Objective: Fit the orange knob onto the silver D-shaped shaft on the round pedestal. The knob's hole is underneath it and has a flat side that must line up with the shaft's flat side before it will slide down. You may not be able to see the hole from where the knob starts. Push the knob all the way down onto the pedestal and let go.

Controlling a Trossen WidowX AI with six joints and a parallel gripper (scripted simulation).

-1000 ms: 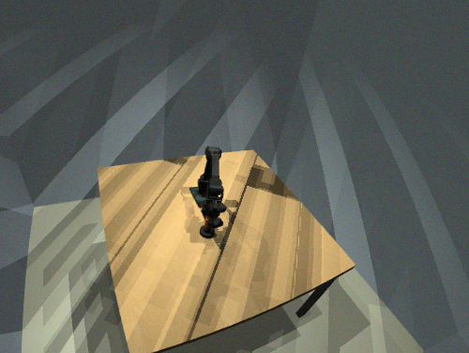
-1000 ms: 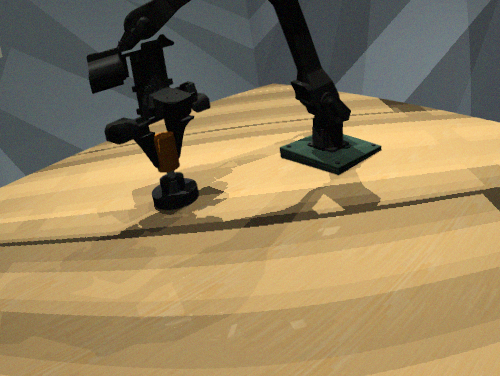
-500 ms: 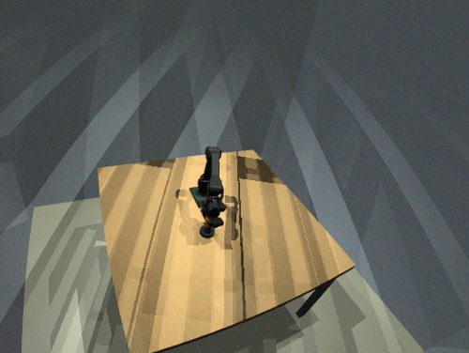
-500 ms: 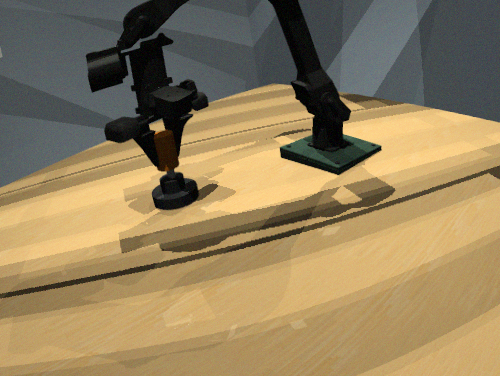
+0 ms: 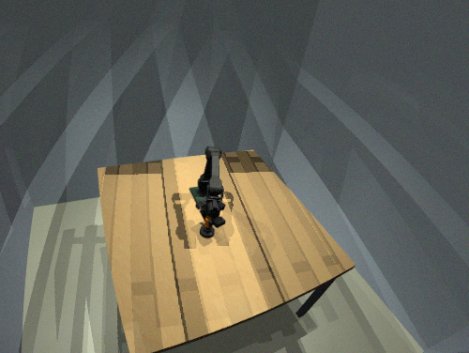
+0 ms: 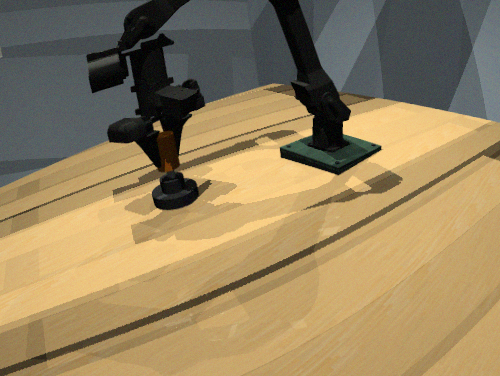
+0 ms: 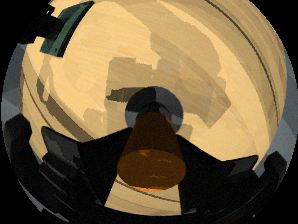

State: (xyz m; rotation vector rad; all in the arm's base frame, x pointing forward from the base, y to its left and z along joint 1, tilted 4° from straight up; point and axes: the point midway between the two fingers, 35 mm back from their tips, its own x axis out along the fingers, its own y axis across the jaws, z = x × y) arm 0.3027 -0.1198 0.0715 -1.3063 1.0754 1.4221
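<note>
The orange knob lies 3 cm above my gripper tip. The rest, counted from my gripper tip: round pedestal (4 cm below).
</note>
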